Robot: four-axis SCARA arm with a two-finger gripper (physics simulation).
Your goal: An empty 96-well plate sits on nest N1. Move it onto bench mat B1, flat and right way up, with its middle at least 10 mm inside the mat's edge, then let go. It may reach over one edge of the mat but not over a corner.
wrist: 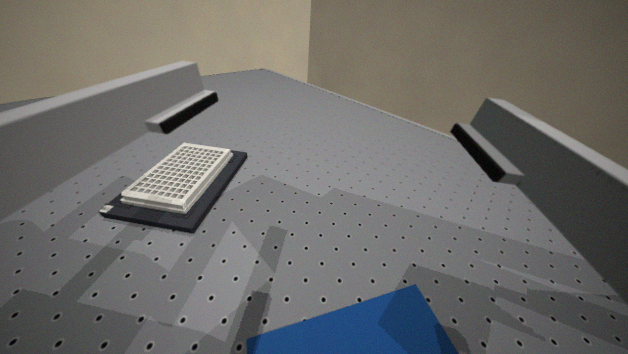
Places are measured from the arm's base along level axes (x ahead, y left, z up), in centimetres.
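Where they show: gripper, fingertip midpoint: (332, 97).
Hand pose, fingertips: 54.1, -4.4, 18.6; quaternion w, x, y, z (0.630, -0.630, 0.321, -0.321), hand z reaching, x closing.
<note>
Things, the pixels of their top centre, and the offset from my fingertips, as dx, dy, dz. "spot": a spot on its surface instead. Level surfaces: height alone.
- white 96-well plate at its top centre: (183, 168) -5.9, +20.6, -14.7
- dark nest at a spot on its surface: (212, 200) spot: -5.1, +13.7, -16.3
- blue bench mat at its surface level: dz -17.1
- grey bench top at its surface level: dz -17.3
- small pale mark at its top centre: (106, 208) -15.1, +20.5, -16.1
The white 96-well plate (177, 175) sits flat on the dark nest (212, 200), left of centre in the wrist view. Its grid of wells faces up. The blue bench mat (360, 325) shows in part at the bottom edge, right of centre; the rest of it is cut off by the frame. My gripper (332, 97) is wide open, one finger at the left and one at the right, with nothing between them. It hangs above the bench, and the plate is apart from both fingers.
The grey bench top (320, 235) has a grid of small holes and carries several shadows. Its far edges meet at a corner at the top, in front of beige walls (150, 35). A small pale mark (106, 209) is at the nest's near left corner.
</note>
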